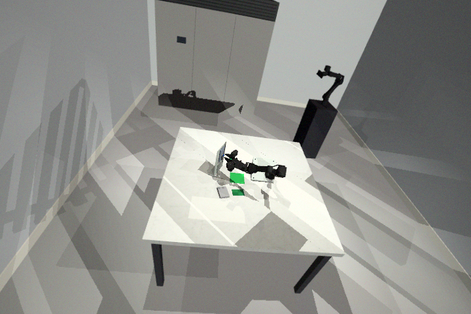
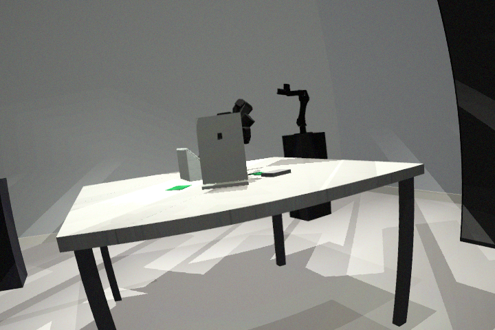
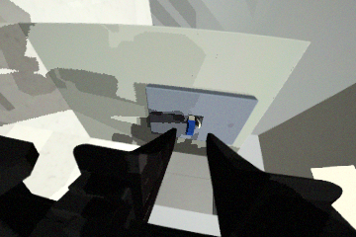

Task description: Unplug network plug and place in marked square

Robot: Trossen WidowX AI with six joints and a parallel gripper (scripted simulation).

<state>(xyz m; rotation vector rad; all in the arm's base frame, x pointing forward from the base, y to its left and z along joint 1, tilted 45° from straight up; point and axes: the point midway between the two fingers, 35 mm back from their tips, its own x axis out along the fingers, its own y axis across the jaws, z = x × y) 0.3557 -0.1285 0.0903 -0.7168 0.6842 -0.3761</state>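
Right now the blue network plug is 20 mm ahead of my gripper tip and 10 mm to the right of it. Also, from my gripper tip: flat grey device 230 mm to the left, 170 mm below; upright socket panel 40 mm ahead, 20 mm to the right, 60 mm below; bright green square 130 mm behind, 60 mm to the left, 180 mm below.
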